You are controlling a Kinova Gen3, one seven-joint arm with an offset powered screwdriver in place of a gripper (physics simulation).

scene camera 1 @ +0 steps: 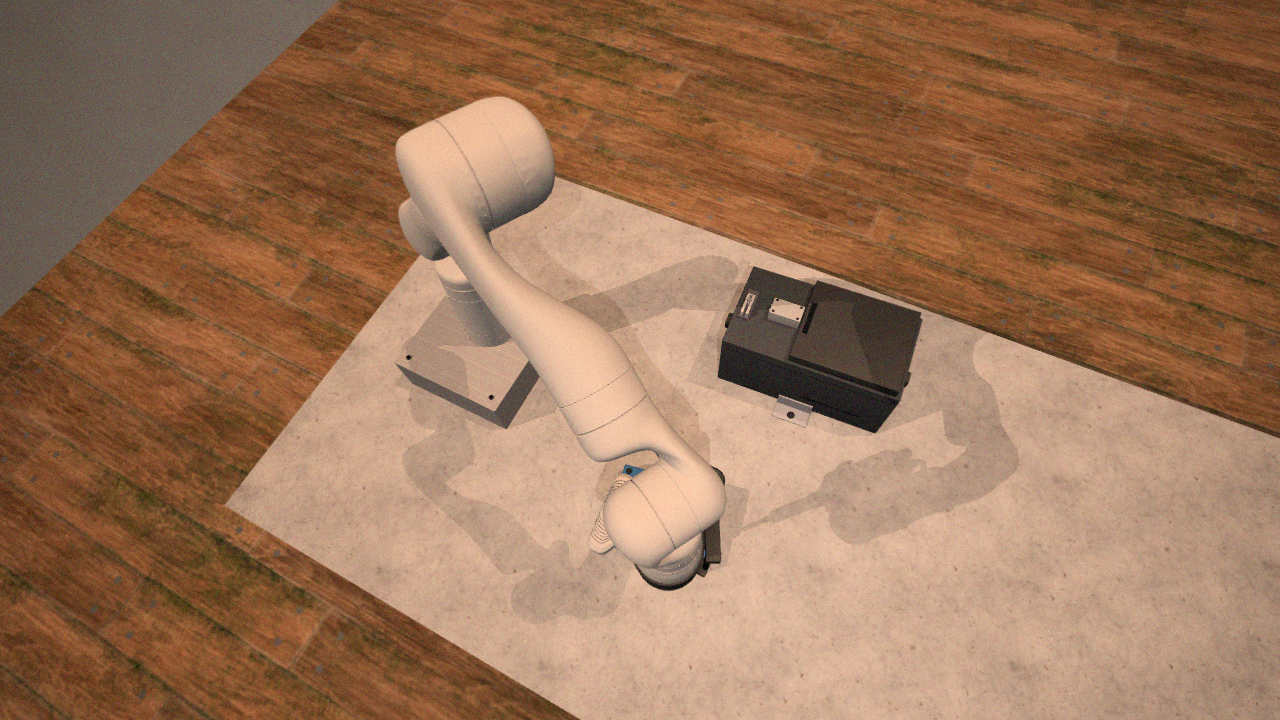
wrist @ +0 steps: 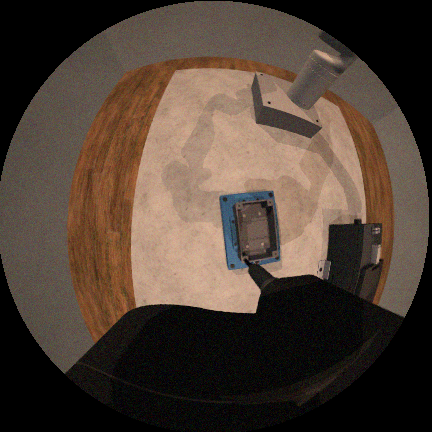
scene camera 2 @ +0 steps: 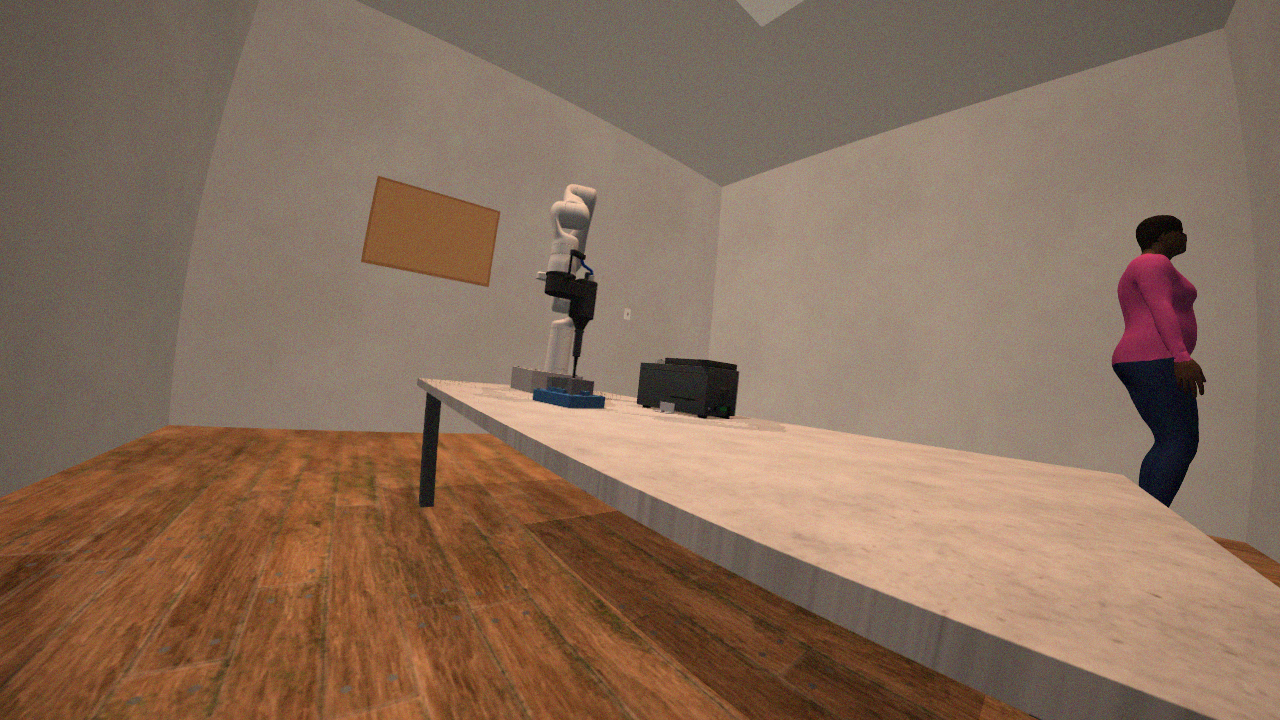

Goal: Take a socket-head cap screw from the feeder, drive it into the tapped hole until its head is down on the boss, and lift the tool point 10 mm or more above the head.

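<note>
The black screw feeder point(scene camera 1: 760, 353) point(scene camera 2: 666, 383) point(wrist: 344, 250) stands on the table. A grey open-topped housing point(scene camera 2: 581, 386) point(wrist: 239, 232) with corner bosses sits on a blue fixture plate point(scene camera 1: 631, 470) point(scene camera 2: 568, 400) point(wrist: 228, 225). My screwdriver point(scene camera 2: 575, 374) point(wrist: 246, 260) points down at the housing's corner nearest the tool in the wrist view. Its tip appears at or close over that corner boss; the exact gap cannot be told. The tapped hole and any screw at the tip are too small or hidden to make out. In scene camera 1 the arm hides the tip and most of the housing.
The arm's grey base block point(scene camera 1: 460, 380) point(scene camera 2: 526, 378) point(wrist: 285, 119) stands on the table point(scene camera 1: 984, 582) point(scene camera 2: 895, 519) point(wrist: 175, 265). A small metal bracket point(scene camera 1: 793, 411) point(wrist: 323, 269) sticks out from the feeder's side. A person point(scene camera 2: 1156, 313) in a pink top stands beyond the table.
</note>
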